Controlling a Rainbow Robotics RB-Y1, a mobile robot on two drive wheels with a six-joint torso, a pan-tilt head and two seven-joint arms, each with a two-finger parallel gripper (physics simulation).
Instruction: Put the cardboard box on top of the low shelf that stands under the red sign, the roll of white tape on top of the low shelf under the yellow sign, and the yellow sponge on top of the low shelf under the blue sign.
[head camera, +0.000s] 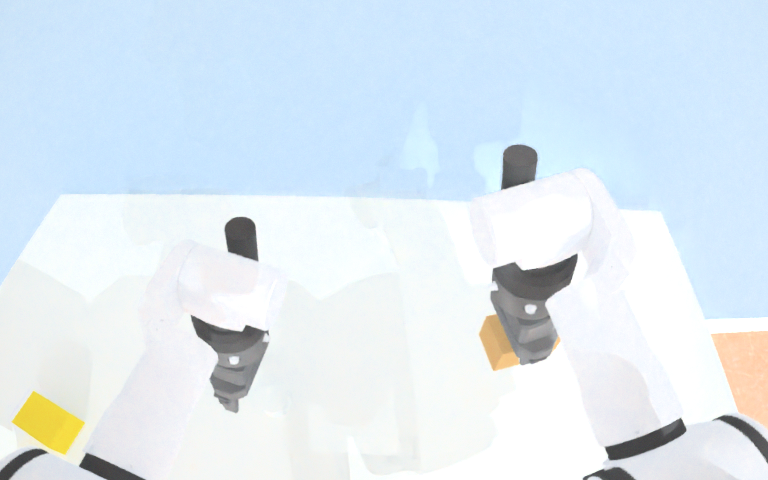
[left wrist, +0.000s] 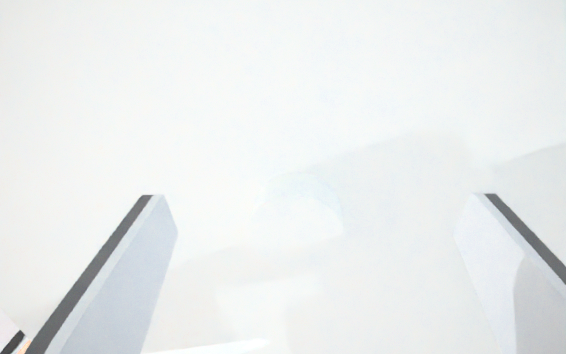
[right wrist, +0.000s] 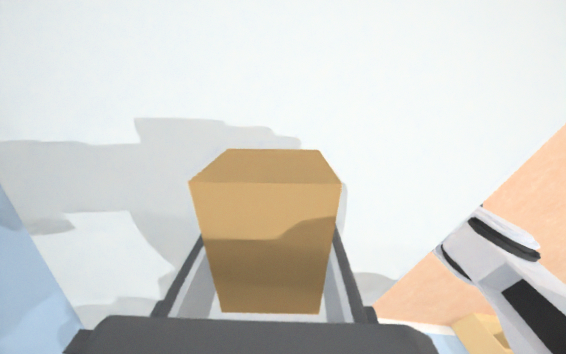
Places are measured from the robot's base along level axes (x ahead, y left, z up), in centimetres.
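Pixels of known places: left gripper, between the fingertips: (head camera: 245, 377) (left wrist: 314, 214); right gripper, between the fingertips: (head camera: 516, 340) (right wrist: 273, 219).
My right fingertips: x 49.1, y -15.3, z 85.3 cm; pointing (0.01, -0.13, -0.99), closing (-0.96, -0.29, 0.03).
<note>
Behind a point stands the place of what it marks.
My right gripper (head camera: 534, 357) (right wrist: 273, 218) {z 85.3, x 49.1, y -15.3 cm} is shut on the tan cardboard box (head camera: 499, 345) {z 89.1, x 46.5, y -11.7 cm} (right wrist: 265, 210) {z 88.6, x 50.1, y -18.6 cm}, over the right part of the white table. My left gripper (head camera: 229, 404) (left wrist: 314, 214) {z 78.1, x 44.6, y 24.6 cm} is open and empty above the table. A very pale round shape, which looks like the roll of white tape (left wrist: 320, 194) {z 73.8, x 44.6, y 22.7 cm}, lies on the table beyond and between the left fingertips; its outline barely stands out from the white top. The yellow sponge (head camera: 48, 422) {z 76.5, x 32.9, y 58.2 cm} lies at the lower left of the head view. The signs and low shelves do not show.
The white table (head camera: 339, 226) {z 72.0, x 81.1, y 14.6 cm} (right wrist: 425, 75) {z 72.0, x 35.3, y -29.1 cm} spans beneath both arms. Orange floor (head camera: 744, 367) {z 0.0, x 78.5, y -133.2 cm} (right wrist: 535, 195) {z 0.0, x -141.4, y -11.1 cm} shows beyond its edge. Part of my own body (right wrist: 485, 260) {z 68.0, x -9.8, y -1.1 cm} and a tan object (right wrist: 472, 330) {z 12.3, x -238.0, y 154.3 cm} show at the lower right of the right wrist view.
</note>
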